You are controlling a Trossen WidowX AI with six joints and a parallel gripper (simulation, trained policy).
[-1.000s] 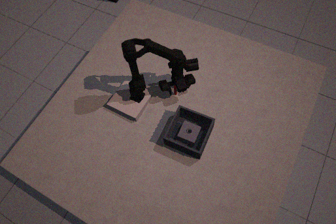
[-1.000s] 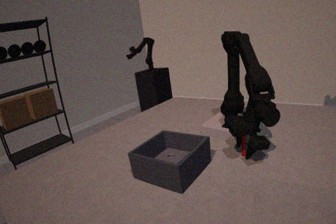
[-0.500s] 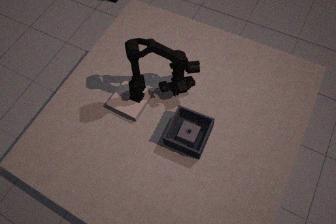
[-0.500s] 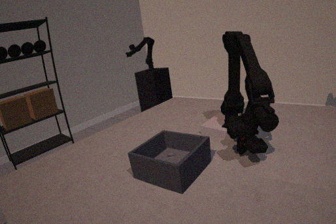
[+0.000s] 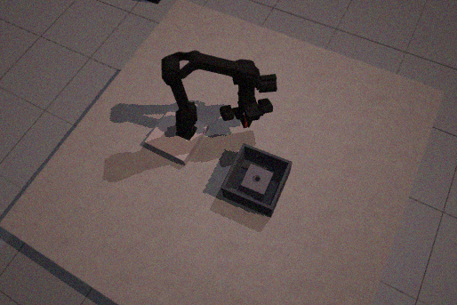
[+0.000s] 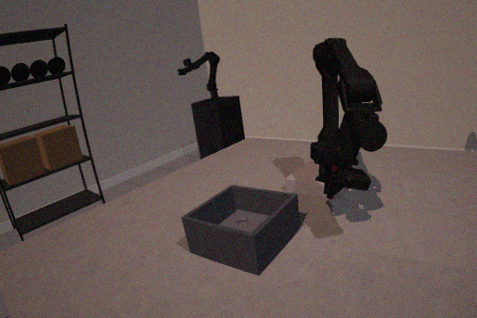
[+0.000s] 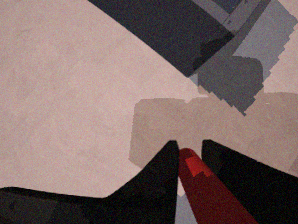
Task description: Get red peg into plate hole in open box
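Right now the light plate is 12 cm ahead of my gripper tip, 16 cm to the right of it and 5 cm below it. From my gripper tip the other things lie so: red peg 1 cm behind, 1 cm to the left, 3 cm above; grey box 12 cm ahead, 16 cm to the right, 7 cm below.
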